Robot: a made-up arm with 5 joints.
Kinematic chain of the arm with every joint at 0, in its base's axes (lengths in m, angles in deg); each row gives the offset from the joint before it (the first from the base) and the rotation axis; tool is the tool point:
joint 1: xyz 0 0 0.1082 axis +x
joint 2: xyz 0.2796 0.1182 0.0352 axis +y
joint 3: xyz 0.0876 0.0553 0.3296 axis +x
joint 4: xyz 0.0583 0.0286 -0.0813 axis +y
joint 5: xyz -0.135 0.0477 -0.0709 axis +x
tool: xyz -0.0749 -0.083 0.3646
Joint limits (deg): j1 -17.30..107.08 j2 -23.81..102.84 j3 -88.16..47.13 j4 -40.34..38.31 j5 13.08..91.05
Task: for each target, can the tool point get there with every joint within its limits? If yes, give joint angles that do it. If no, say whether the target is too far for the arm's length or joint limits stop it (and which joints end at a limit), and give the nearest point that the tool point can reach.
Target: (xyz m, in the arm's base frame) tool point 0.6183 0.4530 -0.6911
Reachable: no: joint limits stop it (at a limit: joint 1, joint 2, joint 3, joint 4, joint 5) | nearest point 0.6615 0.3485 -0.2112 | short by 0.493 m
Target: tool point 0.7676 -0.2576 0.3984
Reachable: yes | joints 81.40 63.86 -64.11 10.72 28.18
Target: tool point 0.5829 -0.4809 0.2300
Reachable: yes | joints 87.97 39.75 -35.19 2.65 29.88
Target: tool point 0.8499 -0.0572 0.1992
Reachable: yes | joints 25.65 91.32 -63.53 30.35 81.31
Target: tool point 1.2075 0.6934 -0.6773
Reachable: no: too far | nearest point 0.7533 0.2852 -0.2134 | short by 0.767 m
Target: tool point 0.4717 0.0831 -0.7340
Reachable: no: joint limits stop it (at a limit: joint 2, joint 4, joint 5) | nearest point 0.5544 0.0290 -0.1857 | short by 0.557 m
